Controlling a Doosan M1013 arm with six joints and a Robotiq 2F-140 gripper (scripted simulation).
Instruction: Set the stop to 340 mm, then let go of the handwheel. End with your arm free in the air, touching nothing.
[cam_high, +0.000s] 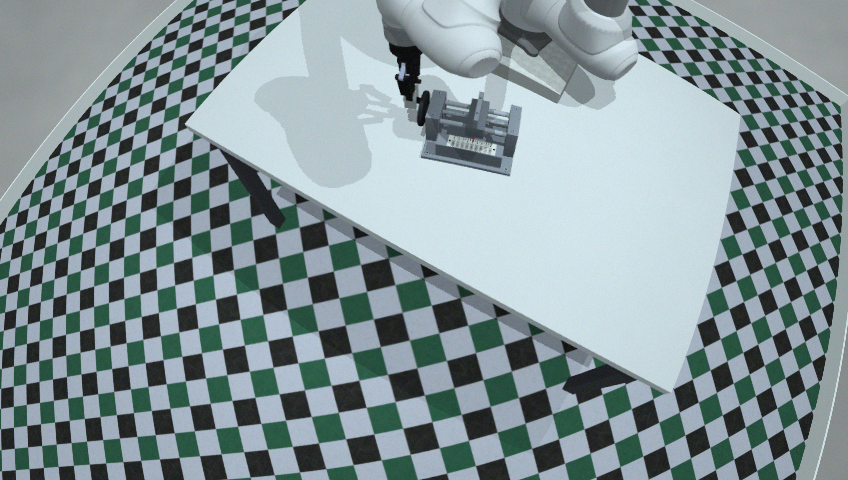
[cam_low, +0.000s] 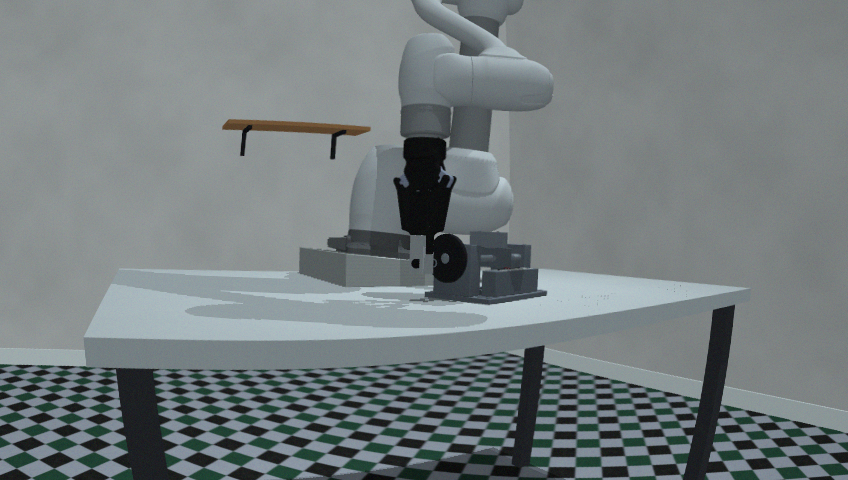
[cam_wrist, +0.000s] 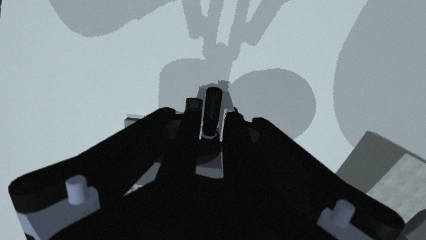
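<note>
Right now my hand is 40 mm past the sliding stop block, 150 mm to the right of it and 10 mm below it. Also, from my hand: black handwheel (20 mm to the left, 10 mm below).
</note>
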